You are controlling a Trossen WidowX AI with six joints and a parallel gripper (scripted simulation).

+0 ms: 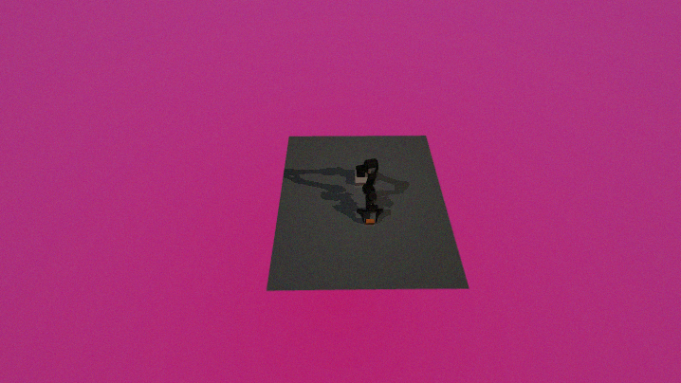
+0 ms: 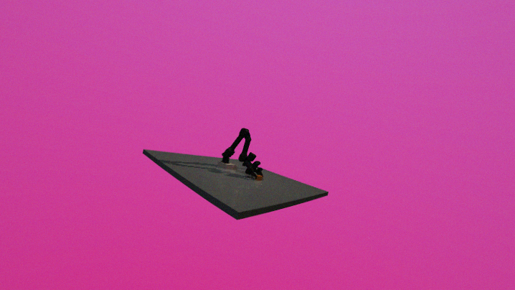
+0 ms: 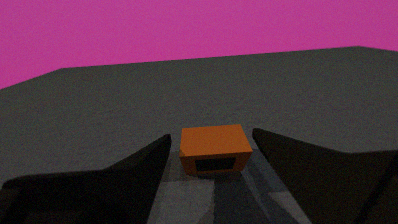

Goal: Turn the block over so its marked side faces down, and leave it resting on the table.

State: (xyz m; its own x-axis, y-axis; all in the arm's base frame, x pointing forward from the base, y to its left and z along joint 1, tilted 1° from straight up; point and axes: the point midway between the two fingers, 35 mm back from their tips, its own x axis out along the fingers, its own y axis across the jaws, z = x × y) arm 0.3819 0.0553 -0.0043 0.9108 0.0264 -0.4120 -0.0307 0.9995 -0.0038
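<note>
The orange block lies 20 mm behind my gripper tip and 10 mm below it.
</note>
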